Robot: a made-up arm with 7 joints. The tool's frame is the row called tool.
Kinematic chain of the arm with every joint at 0, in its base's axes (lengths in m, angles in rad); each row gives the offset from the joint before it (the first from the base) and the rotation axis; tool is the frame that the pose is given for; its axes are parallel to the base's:
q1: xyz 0 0 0.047 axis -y
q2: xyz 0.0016 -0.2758 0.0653 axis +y
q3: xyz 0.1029 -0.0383 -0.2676 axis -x
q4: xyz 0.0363 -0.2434 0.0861 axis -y
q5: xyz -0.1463 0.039 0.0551 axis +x
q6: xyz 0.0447 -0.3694 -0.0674 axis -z
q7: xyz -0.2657 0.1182 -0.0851 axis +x
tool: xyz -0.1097 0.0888 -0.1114
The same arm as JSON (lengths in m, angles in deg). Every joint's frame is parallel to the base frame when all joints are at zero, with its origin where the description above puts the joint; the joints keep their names.
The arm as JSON. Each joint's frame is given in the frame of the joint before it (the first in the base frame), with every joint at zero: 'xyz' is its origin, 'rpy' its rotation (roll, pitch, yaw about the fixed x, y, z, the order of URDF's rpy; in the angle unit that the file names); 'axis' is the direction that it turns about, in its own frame. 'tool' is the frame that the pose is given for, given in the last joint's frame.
{"units": {"length": "m", "angle": "deg"}, "joints": [
  {"name": "q1", "type": "revolute", "origin": {"xyz": [0.0, 0.0, 0.047], "rpy": [0.0, 0.0, 0.0]}, "axis": "-y"},
  {"name": "q2", "type": "revolute", "origin": {"xyz": [0.0016, -0.2758, 0.0653], "rpy": [0.0, 0.0, 0.0]}, "axis": "+y"},
  {"name": "q3", "type": "revolute", "origin": {"xyz": [0.1029, -0.0383, -0.2676], "rpy": [0.0, 0.0, 0.0]}, "axis": "-x"},
  {"name": "q4", "type": "revolute", "origin": {"xyz": [0.0363, -0.2434, 0.0861], "rpy": [0.0, 0.0, 0.0]}, "axis": "-y"},
  {"name": "q5", "type": "revolute", "origin": {"xyz": [-0.1463, 0.039, 0.0551], "rpy": [0.0, 0.0, 0.0]}, "axis": "+x"},
  {"name": "q6", "type": "revolute", "origin": {"xyz": [0.0447, -0.3694, -0.0674], "rpy": [0.0, 0.0, 0.0]}, "axis": "-z"},
  {"name": "q7", "type": "revolute", "origin": {"xyz": [-0.2657, 0.1182, -0.0851], "rpy": [0.0, 0.0, 0.0]}, "axis": "+x"}
], "tool": {"origin": {"xyz": [-0.1097, 0.0888, -0.1114], "rpy": [0.0, 0.0, 0.0]}}}

